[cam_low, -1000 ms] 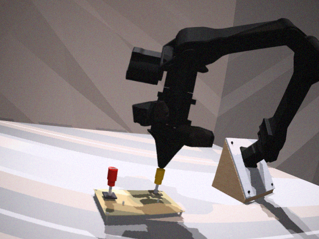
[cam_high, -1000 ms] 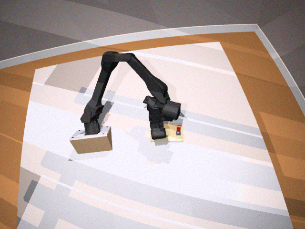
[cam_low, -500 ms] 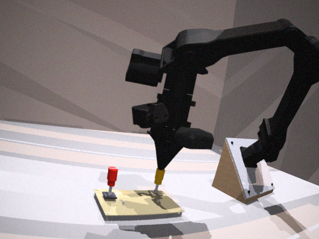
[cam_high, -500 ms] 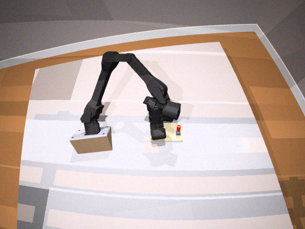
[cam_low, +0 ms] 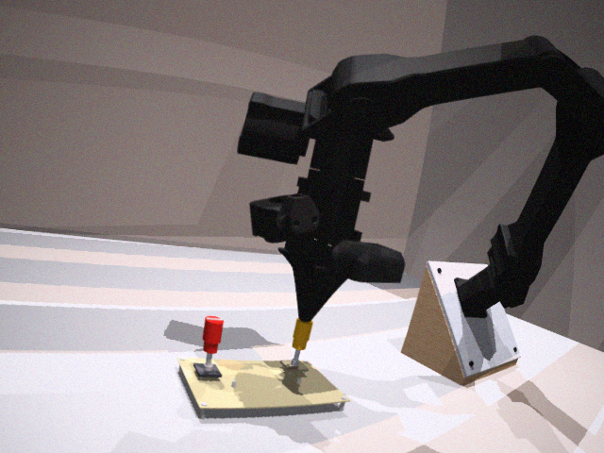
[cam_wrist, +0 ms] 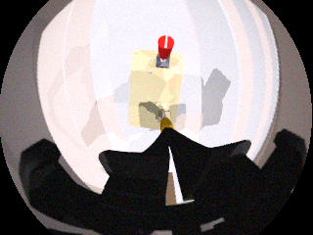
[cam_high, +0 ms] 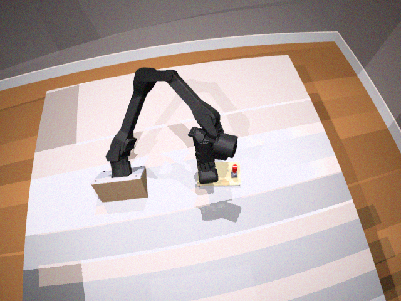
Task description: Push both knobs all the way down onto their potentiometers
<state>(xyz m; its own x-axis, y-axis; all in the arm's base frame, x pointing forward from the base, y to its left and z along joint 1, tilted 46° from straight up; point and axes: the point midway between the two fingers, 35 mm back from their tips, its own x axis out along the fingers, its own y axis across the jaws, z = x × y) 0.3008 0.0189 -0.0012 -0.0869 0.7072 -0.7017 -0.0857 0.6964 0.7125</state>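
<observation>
My gripper tip is now 2 cm above the yellow knob. The rest, counted from my gripper tip: red knob: 10 cm ahead, 1 cm to the left, 1 cm below.
</observation>
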